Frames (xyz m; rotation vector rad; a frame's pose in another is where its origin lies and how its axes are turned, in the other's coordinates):
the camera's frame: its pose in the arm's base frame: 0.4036 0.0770 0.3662 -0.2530 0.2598 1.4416
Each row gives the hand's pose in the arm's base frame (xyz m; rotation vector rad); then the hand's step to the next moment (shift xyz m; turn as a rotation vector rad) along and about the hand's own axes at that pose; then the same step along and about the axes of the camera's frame.
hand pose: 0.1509 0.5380 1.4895 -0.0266 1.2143 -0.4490
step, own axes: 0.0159 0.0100 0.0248 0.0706 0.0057 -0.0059
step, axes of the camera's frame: 0.0042 -0.0299 -0.0074 0.0065 -0.0167 -0.0688
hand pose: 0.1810 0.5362 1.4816 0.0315 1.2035 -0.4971
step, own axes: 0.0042 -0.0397 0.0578 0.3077 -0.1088 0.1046
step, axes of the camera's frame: -0.0547 -0.0431 0.0092 -0.1370 -0.1548 -0.2733
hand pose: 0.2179 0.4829 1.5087 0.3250 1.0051 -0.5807
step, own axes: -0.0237 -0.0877 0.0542 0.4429 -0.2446 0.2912
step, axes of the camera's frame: -0.1038 0.0130 0.0157 -0.3493 -0.2850 -0.3708
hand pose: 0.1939 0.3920 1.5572 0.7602 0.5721 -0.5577
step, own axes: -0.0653 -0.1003 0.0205 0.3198 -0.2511 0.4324
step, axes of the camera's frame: -0.0696 0.0985 -0.0144 -0.4825 -0.2431 -0.2457
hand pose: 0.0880 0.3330 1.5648 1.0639 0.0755 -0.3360
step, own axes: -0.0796 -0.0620 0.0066 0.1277 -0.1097 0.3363
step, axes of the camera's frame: -0.0138 0.0932 -0.0366 -0.3553 -0.0953 -0.0780
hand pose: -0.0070 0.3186 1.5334 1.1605 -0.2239 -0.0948
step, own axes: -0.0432 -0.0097 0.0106 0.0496 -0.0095 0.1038
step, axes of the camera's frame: -0.0064 0.0433 -0.0125 -0.1091 -0.0377 0.0010
